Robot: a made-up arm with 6 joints.
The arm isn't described. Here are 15 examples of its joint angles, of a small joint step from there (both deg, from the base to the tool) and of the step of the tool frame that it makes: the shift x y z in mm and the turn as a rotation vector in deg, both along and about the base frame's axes.
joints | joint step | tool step
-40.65 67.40 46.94 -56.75 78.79 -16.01 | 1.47 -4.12 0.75 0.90 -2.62 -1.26 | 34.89 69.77 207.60 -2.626 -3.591 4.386
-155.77 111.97 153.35 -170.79 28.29 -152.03 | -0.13 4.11 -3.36 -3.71 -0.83 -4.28 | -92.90 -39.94 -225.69 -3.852 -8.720 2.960
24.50 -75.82 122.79 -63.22 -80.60 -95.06 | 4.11 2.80 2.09 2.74 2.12 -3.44 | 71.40 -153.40 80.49 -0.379 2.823 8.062
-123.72 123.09 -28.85 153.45 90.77 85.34 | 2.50 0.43 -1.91 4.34 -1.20 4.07 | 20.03 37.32 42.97 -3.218 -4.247 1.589
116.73 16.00 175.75 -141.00 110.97 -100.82 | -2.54 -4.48 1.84 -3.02 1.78 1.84 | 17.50 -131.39 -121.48 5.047 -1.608 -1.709
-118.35 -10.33 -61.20 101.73 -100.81 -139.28 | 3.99 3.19 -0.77 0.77 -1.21 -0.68 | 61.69 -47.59 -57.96 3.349 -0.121 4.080
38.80 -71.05 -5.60 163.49 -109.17 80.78 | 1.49 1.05 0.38 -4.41 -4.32 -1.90 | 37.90 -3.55 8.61 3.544 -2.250 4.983
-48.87 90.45 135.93 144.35 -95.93 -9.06 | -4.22 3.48 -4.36 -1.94 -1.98 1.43 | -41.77 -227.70 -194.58 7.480 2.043 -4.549
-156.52 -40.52 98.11 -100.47 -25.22 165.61 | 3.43 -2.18 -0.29 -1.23 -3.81 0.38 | 12.77 126.25 -80.91 1.600 3.838 1.185
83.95 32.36 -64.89 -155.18 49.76 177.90 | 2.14 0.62 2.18 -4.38 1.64 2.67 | -36.16 52.39 -4.72 -0.661 1.024 -0.670
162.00 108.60 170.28 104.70 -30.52 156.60 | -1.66 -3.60 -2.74 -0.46 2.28 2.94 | 14.59 50.71 86.90 2.119 -1.891 -2.654
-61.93 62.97 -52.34 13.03 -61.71 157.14 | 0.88 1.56 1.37 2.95 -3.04 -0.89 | 12.44 -7.84 -23.84 2.440 1.655 3.839
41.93 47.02 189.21 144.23 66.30 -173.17 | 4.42 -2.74 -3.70 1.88 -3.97 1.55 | -23.28 -36.83 69.33 4.093 -0.345 3.717
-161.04 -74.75 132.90 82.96 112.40 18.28 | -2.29 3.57 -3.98 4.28 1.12 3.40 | 97.44 -57.96 235.71 -1.572 -5.057 -1.869
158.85 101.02 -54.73 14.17 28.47 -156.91 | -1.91 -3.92 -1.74 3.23 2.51 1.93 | -48.06 24.56 38.51 -2.187 6.128 0.407
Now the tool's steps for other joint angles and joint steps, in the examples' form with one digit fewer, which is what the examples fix.
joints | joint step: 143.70 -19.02 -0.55 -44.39 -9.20 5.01 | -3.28 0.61 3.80 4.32 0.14 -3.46
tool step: 63.5 38.0 79.3 2.33 1.89 -4.06
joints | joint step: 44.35 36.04 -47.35 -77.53 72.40 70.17 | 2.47 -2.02 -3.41 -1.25 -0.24 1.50
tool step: -91.0 -7.4 15.5 -2.01 2.00 1.67
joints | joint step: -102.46 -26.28 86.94 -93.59 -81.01 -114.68 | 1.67 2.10 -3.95 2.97 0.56 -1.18
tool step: -65.1 -167.3 99.8 6.79 -2.87 -0.76
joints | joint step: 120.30 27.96 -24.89 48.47 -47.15 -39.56 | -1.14 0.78 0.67 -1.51 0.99 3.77
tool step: 24.1 28.1 -12.2 -1.98 0.49 1.27
